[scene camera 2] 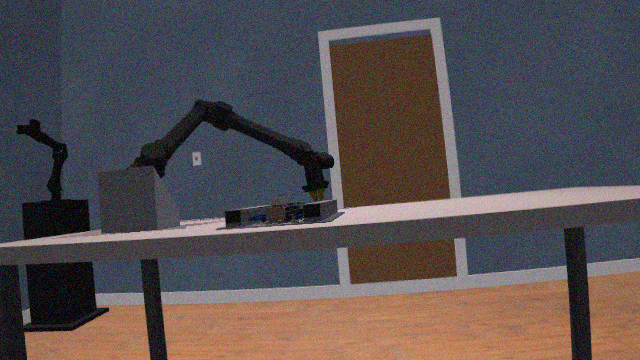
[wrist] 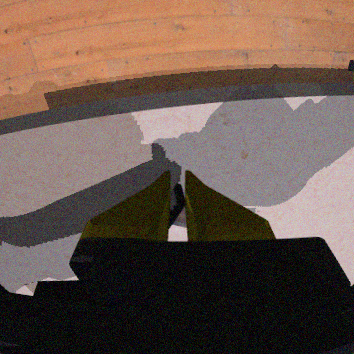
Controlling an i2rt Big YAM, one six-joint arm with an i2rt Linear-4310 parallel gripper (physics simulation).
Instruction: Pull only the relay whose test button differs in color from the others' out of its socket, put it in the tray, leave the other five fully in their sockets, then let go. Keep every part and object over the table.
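Places are measured from the arm's base along level axes (x right, y ahead, z up), in millimetres.
Where they show: gripper, between the fingertips: [wrist: 177, 178]; arm's base, origin of its link: [scene camera 2: 131, 187].
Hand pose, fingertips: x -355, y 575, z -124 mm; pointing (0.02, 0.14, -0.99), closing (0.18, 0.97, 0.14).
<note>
Things, the pixels of their top centre, and the offset from my fingertips. "*": a spot on its surface instead. Level surfaces: height alone.
- low assembly with dark box-like ends, a spot on its surface: [scene camera 2: 233, 217] * dx +580, dy -203, dz +16 mm
- tan block, centre of its top: [scene camera 2: 275, 207] dx +563, dy -106, dz +32 mm
- dark piece, centre of its top: [wrist: 191, 221] dx +30, dy +3, dz +12 mm
- table, height of its surface: dz -9 mm
In scene camera 2, a low assembly with dark box-like ends [scene camera 2: 233, 217] sits on the table, with a tan block [scene camera 2: 276, 213] and small blue and clear parts between the ends. Single relays, their sockets and the test button colours are too small and dim to tell there. My gripper [scene camera 2: 318, 199] [wrist: 177, 178] points down with its yellow fingers close together, shut and empty, its tips by the top of the assembly's right end. In the wrist view, a dark piece [wrist: 176, 202] shows through the narrow gap, partly hidden by the fingers; I cannot tell what it is. I cannot make out the tray.
A grey block [scene camera 2: 127, 200] stands under the arm's base at the left of the table [scene camera 2: 425, 211]. The table's far edge [wrist: 200, 97] runs across the wrist view, with wooden floor beyond. Arm shadows cover much of the tabletop. Another dark arm [scene camera 2: 57, 160] stands on a black pedestal behind.
</note>
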